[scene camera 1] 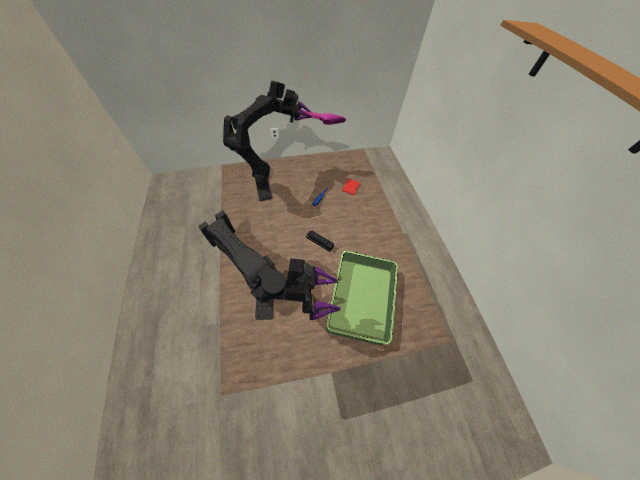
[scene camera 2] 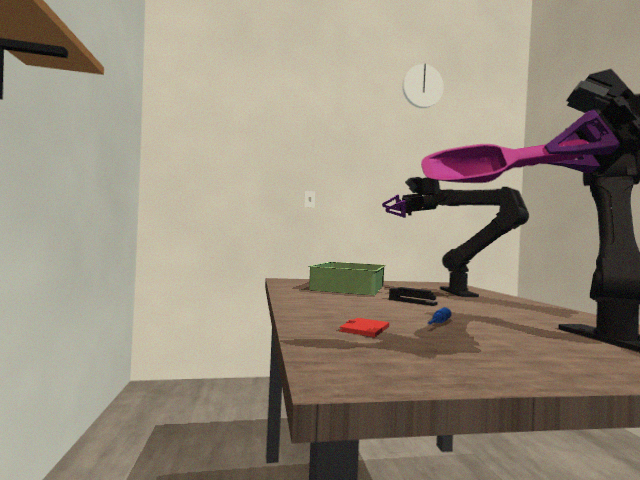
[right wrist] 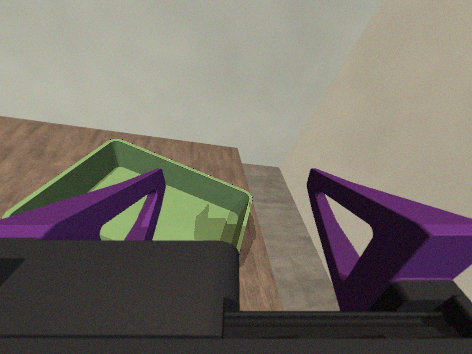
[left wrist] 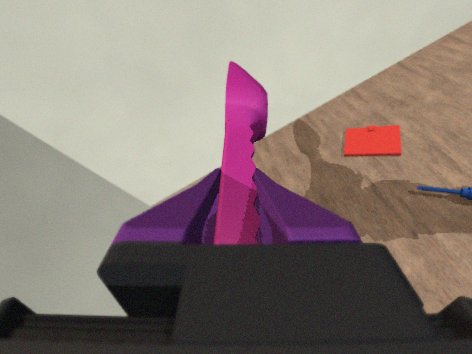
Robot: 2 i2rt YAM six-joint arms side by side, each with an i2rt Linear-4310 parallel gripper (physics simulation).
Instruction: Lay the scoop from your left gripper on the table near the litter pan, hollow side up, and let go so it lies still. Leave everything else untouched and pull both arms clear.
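Places are measured from the left arm's base along level axes (x up, y back, z right), in centimetres.
Pixels of known places: left gripper, fingertip midpoint: (scene camera 1: 311,115) (scene camera 2: 543,154) (left wrist: 236,177); right gripper, fingertip midpoint: (scene camera 1: 338,294) (scene camera 2: 383,207) (right wrist: 236,176); left arm's base, origin of the base link: (scene camera 1: 263,187) (scene camera 2: 616,341); right arm's base, origin of the base link: (scene camera 2: 457,292).
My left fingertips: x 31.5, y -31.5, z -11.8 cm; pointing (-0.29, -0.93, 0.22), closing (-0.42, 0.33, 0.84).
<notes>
Ahead of a thing's pixels: the offset from my left fingertips to its top centre. Level surfaces: height alone.
The magenta scoop @[dz +2.4, dx +2.2, dy -5.2 cm] (scene camera 1: 330,118) (scene camera 2: 465,162) (left wrist: 240,120) is held high above the table @[dx -31.5 cm] (scene camera 1: 258,361) (scene camera 2: 465,382) (left wrist: 430,75). Its handle is between the fingers of my left gripper (scene camera 1: 311,114) (scene camera 2: 553,156) (left wrist: 238,172), which is shut on it. The bowl points away from the gripper, and its hollow faces sideways, toward scene camera 2. The green litter pan @[dz +86.7, dx -23.2, dy +2.0 cm] (scene camera 1: 382,260) (scene camera 2: 341,280) (right wrist: 190,182) stands on the table, well apart from the scoop. My right gripper (scene camera 1: 339,294) (scene camera 2: 388,205) (right wrist: 236,176) is open and empty, raised by the pan's near side.
A red flat piece @[dz +24.7, dx -30.2, dy -16.6 cm] (scene camera 1: 351,187) (scene camera 2: 364,326) (left wrist: 373,141) and a blue screwdriver @[dz +27.6, dx -28.8, dy +2.0 cm] (scene camera 1: 318,197) (scene camera 2: 442,315) (left wrist: 466,193) lie on the table. A black stapler-like object @[dz +54.7, dx -27.5, dy +10.9 cm] (scene camera 1: 320,240) (scene camera 2: 412,295) lies near the pan. A wooden shelf (scene camera 1: 578,56) is on the wall.
</notes>
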